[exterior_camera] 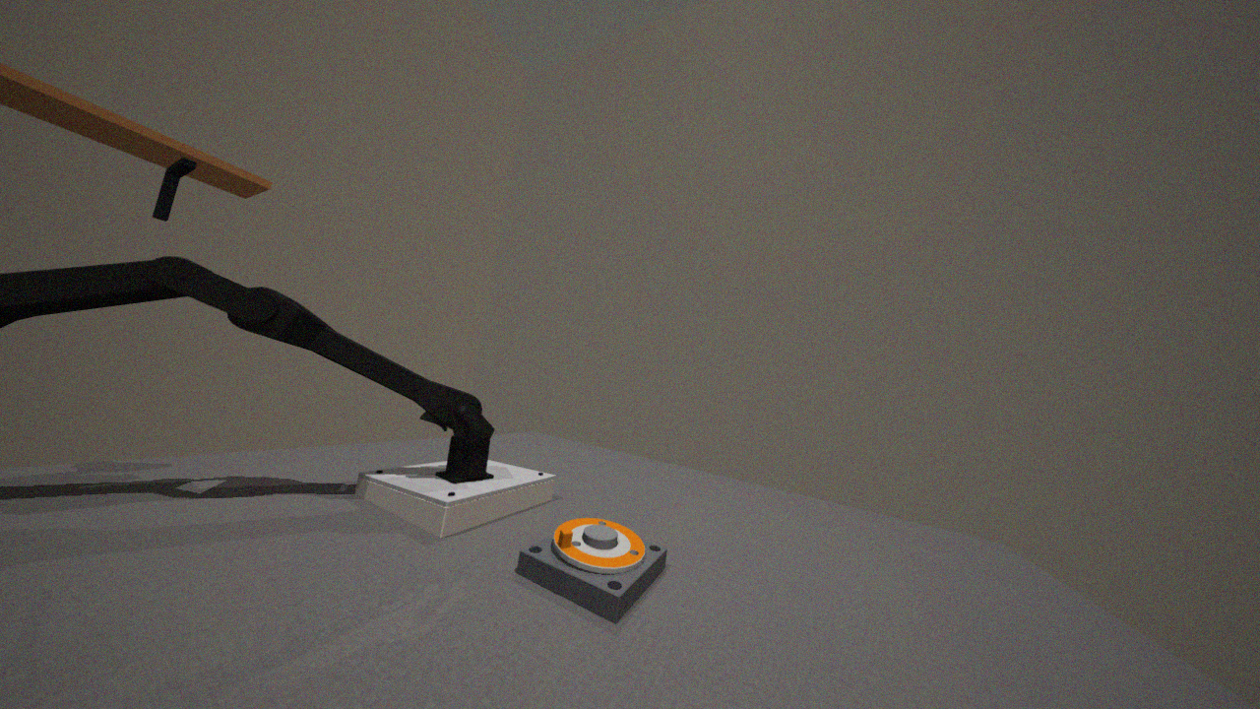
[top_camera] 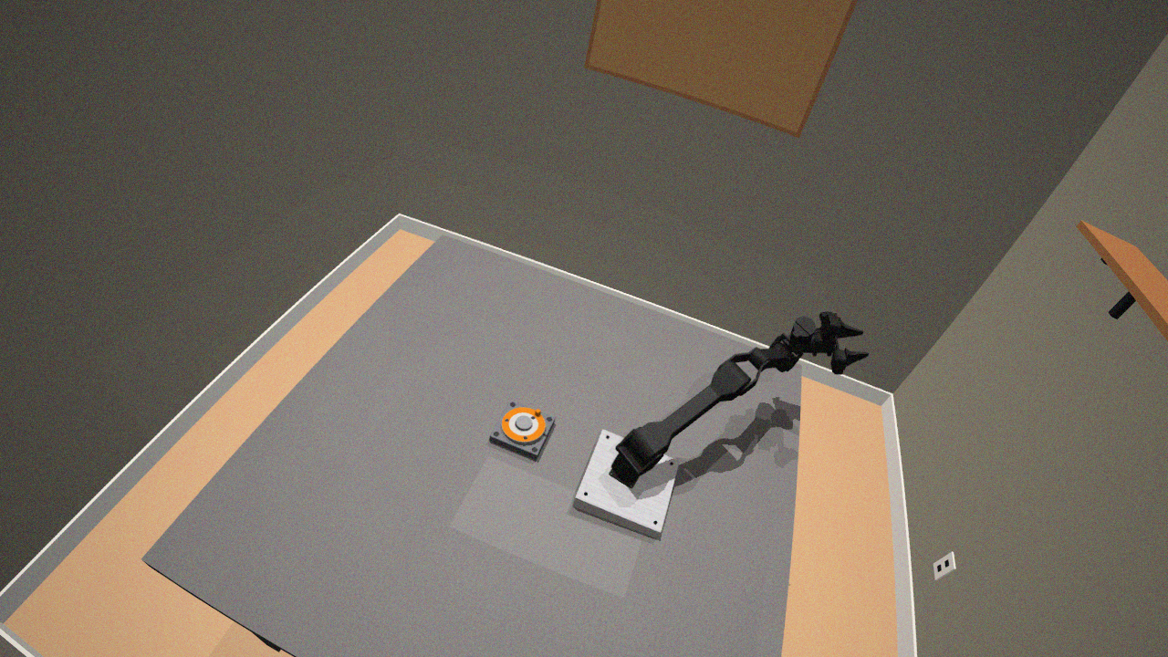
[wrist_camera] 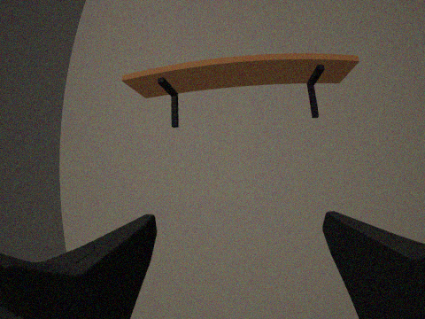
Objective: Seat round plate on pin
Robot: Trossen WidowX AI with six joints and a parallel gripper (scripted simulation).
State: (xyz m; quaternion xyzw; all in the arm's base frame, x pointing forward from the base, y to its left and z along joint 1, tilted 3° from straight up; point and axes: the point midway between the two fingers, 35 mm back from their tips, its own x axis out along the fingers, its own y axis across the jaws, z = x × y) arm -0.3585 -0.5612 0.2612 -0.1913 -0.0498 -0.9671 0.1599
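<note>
My gripper tip is now 67 cm short of the dark base, 60 cm to the right of it and 26 cm above it.
</note>
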